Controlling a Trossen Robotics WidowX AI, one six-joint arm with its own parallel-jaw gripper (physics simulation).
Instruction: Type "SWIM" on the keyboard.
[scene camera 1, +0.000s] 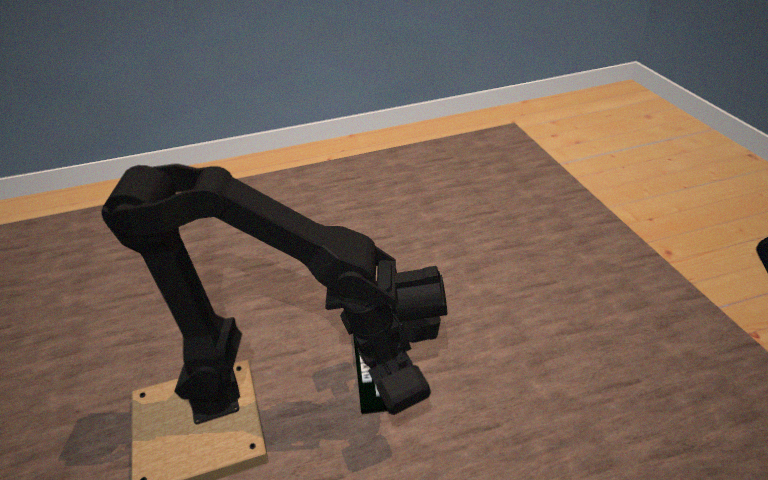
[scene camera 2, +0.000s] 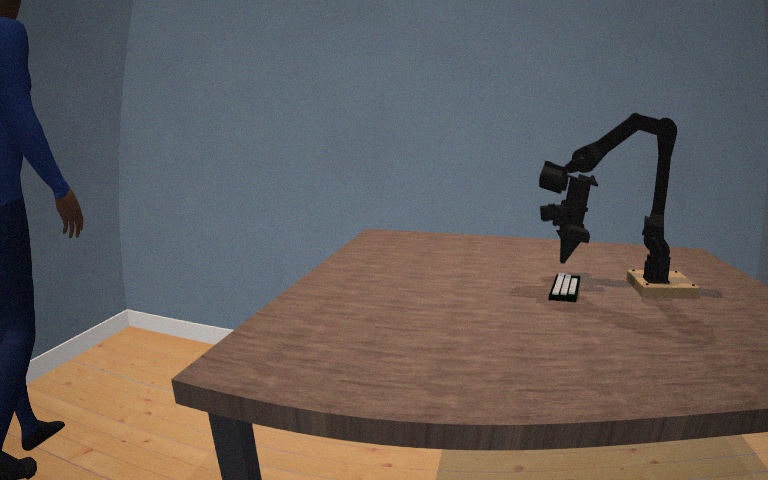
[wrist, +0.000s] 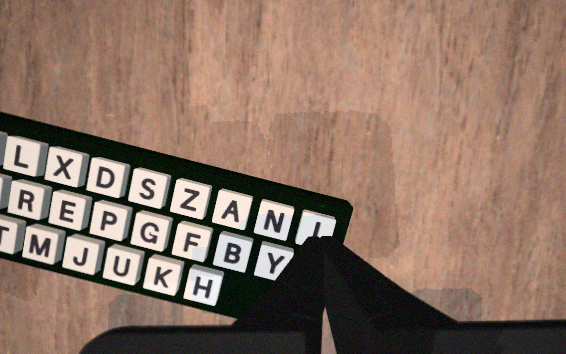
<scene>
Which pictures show my gripper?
Scene camera 1, scene camera 2 and the wrist view: all of them.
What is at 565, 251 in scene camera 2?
My gripper.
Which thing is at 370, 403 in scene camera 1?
A dark green keyboard.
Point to my gripper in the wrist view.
319, 248
</scene>
